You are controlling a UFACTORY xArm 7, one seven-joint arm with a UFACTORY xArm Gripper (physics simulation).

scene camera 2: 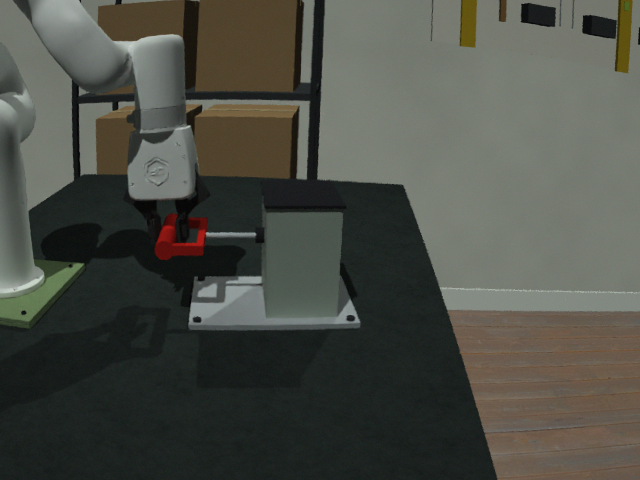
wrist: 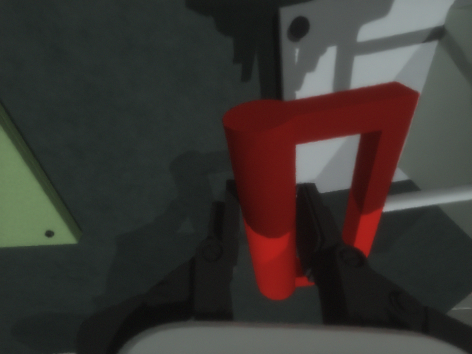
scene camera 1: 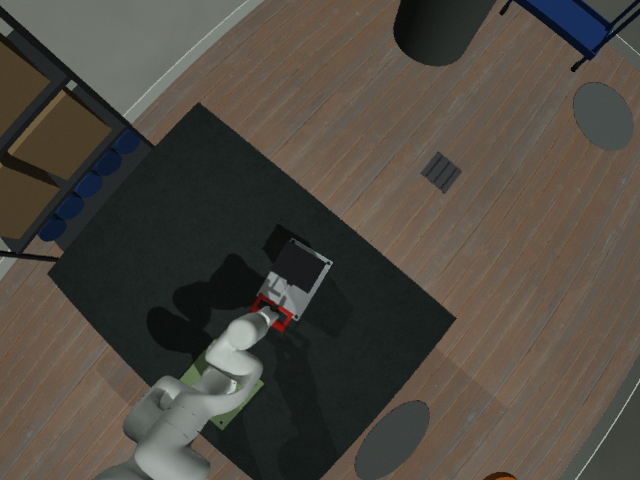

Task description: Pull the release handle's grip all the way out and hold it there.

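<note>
The release handle's red grip [scene camera 2: 164, 244] [wrist: 265, 200] is the round bar of a red frame. In the scene camera 1 view the red frame [scene camera 1: 283, 321] shows beside the wrist. A long stretch of silver rod [scene camera 2: 231, 235] [wrist: 425, 198] shows between the frame and the black collar [scene camera 2: 259, 235] on the pale housing [scene camera 2: 302, 263]. The housing stands on a light base plate [scene camera 2: 232, 320] [scene camera 1: 305, 302]. My gripper [scene camera 2: 168, 235] [wrist: 266, 200] is shut on the red grip, one finger on its outer side and the other inside the frame. The fingertips are hidden in the scene camera 1 view.
The arm stands on a green plate [scene camera 1: 224, 419] [scene camera 2: 31, 319] [wrist: 30, 200] on the dark mat [scene camera 1: 206, 155] [scene camera 2: 310, 428]. A shelf rack [scene camera 2: 314, 93] with cardboard boxes [scene camera 2: 248, 46] is behind. A dark column [scene camera 1: 439, 31] and a blue cart [scene camera 1: 568, 23] stand farther off.
</note>
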